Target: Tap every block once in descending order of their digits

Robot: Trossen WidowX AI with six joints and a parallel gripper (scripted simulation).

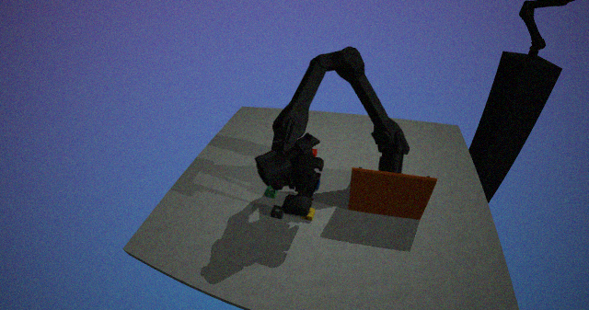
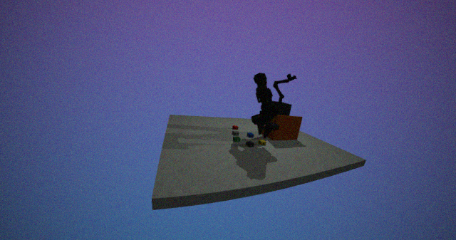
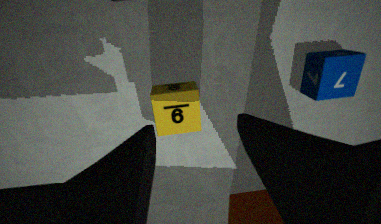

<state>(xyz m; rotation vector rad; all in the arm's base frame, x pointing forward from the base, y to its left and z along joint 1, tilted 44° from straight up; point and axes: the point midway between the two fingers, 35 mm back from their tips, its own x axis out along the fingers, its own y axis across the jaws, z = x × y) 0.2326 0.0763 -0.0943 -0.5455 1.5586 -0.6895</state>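
My gripper tip is 3 cm above the yellow block and 1 cm to the right of it. Also, from my gripper tip: black block (9 cm ahead, 3 cm below, 2 cm to the left); then green block (13 cm ahead, 5 cm to the right, 3 cm below); then blue block (11 cm to the right, 3 cm below).
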